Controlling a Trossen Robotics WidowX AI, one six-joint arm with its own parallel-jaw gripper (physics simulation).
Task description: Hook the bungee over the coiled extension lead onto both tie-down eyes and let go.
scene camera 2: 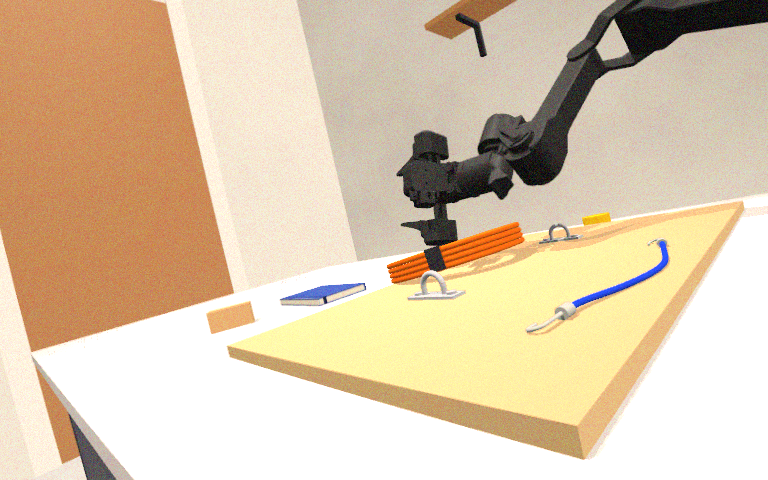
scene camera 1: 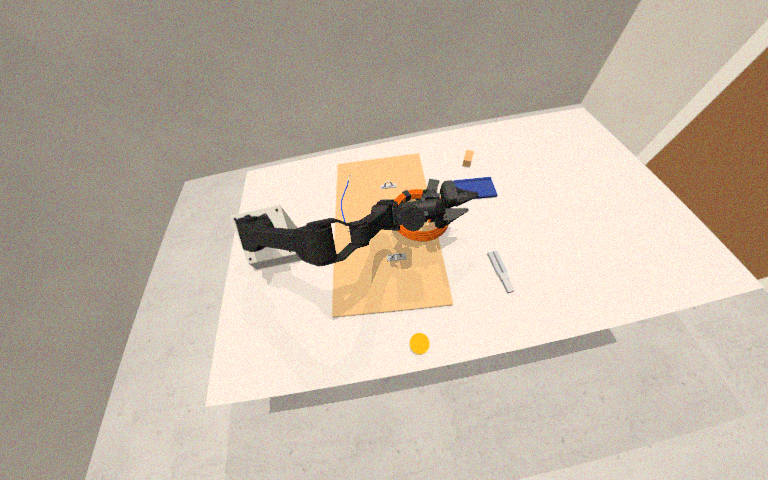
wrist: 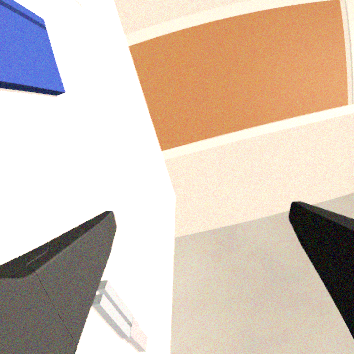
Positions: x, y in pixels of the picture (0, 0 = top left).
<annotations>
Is my gripper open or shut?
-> Open.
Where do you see an orange coiled extension lead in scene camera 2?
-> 441, 257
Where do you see an orange coiled extension lead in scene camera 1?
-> At 435, 233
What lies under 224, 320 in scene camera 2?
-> A small tan block.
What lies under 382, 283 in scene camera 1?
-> A tan board.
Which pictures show my gripper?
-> Scene camera 2, scene camera 1 and the wrist view: all of them.
</annotations>
